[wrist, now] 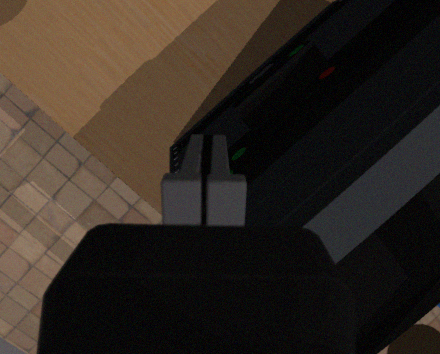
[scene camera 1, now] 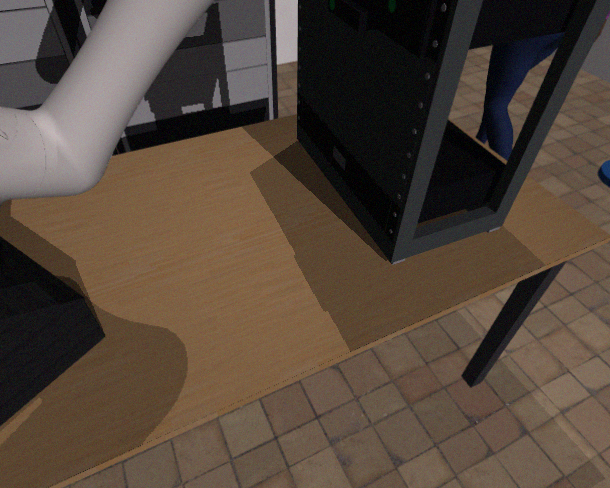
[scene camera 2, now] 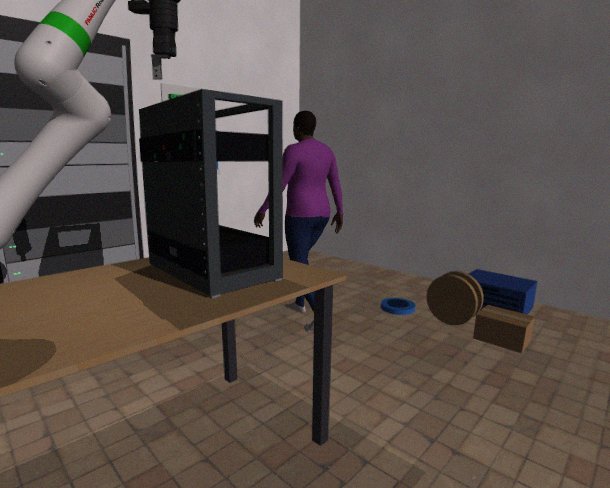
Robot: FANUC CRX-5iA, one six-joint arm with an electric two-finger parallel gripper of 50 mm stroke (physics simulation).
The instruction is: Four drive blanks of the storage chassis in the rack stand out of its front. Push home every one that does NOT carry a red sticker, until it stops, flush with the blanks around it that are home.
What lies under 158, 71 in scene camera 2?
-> My gripper.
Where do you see a rack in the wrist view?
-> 329, 132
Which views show the rack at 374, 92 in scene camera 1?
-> The wrist view, scene camera 1 and scene camera 2: all of them.
